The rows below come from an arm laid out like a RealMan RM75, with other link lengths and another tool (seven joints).
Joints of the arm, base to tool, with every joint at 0 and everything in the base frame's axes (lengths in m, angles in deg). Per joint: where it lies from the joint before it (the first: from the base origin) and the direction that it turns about. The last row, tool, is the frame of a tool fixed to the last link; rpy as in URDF.
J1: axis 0 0 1 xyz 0.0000 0.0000 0.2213
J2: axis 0 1 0 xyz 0.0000 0.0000 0.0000
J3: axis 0 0 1 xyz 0.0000 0.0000 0.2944
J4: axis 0 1 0 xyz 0.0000 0.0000 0.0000
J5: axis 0 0 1 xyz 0.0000 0.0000 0.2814
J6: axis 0 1 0 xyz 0.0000 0.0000 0.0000
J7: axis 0 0 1 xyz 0.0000 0.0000 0.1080
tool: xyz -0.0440 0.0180 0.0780 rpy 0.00 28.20 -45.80
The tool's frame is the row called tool.
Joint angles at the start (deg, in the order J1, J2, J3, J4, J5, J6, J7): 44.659, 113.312, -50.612, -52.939, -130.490, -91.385, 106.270
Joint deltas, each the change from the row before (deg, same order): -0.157, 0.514, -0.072, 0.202, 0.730, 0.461, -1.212; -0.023, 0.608, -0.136, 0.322, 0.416, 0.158, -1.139; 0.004, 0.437, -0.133, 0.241, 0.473, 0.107, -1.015; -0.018, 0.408, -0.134, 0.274, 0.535, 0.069, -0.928
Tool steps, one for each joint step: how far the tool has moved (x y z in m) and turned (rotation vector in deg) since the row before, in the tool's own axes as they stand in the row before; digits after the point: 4 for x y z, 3 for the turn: -0.0041, 0.0017, 0.0024, 0.767, -0.893, -0.572; -0.0055, 0.0030, 0.0035, 0.270, -0.913, -0.800; -0.0046, 0.0019, 0.0022, 0.358, -0.807, -0.742; -0.0044, 0.0020, 0.0021, 0.302, -0.859, -0.622
